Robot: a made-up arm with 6 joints.
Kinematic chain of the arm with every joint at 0, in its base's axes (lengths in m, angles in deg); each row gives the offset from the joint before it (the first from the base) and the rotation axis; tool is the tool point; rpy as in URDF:
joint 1: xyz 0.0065 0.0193 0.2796 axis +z
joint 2: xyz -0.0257 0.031 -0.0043 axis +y
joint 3: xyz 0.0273 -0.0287 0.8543 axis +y
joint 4: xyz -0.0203 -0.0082 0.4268 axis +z
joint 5: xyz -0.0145 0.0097 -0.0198 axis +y
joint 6: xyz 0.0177 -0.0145 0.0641 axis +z
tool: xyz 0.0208 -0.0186 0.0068 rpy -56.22 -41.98 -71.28
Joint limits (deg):
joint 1: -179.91..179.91
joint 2: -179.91..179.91
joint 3: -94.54..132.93
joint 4: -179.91..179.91
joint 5: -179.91..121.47
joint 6: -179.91..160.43
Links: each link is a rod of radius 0.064 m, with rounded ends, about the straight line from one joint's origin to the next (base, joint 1, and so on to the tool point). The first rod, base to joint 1, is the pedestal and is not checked.
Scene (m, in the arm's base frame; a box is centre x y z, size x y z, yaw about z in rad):
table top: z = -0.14
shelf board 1: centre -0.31 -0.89 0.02 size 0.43 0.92 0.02 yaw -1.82
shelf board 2: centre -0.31 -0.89 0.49 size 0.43 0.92 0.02 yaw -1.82
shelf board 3: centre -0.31 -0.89 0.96 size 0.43 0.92 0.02 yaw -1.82
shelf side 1: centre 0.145 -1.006 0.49 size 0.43 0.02 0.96 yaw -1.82
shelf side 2: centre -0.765 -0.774 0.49 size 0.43 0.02 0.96 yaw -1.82
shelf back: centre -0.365 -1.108 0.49 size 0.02 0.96 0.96 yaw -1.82
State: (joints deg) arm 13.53 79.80 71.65 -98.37 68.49 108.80
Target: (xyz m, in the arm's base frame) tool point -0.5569 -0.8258 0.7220
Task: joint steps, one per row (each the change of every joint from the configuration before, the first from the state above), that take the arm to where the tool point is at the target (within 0.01 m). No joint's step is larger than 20 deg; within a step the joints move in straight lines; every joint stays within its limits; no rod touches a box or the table.
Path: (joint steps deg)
1: -17.73 -19.37 8.15 12.52 -15.97 12.91
2: -17.72 -19.37 8.14 12.52 -15.97 12.91
3: -17.73 -19.37 8.15 12.53 -15.97 12.90
4: -17.73 -19.37 8.15 12.52 -15.97 12.91
5: -17.97 6.18 1.99 -11.20 16.92 -13.16
6: -17.98 6.18 1.99 -11.20 16.92 -13.15
7: -17.98 6.18 1.99 -11.21 16.92 -13.16
8: -17.98 6.19 1.99 -11.20 16.92 -13.16
9: 3.20 6.83 -17.43 -2.73 -1.09 -0.16
10: 3.20 6.84 -17.44 -2.74 -1.09 -0.17
11: 3.20 6.83 -17.43 -2.73 -1.09 -0.17

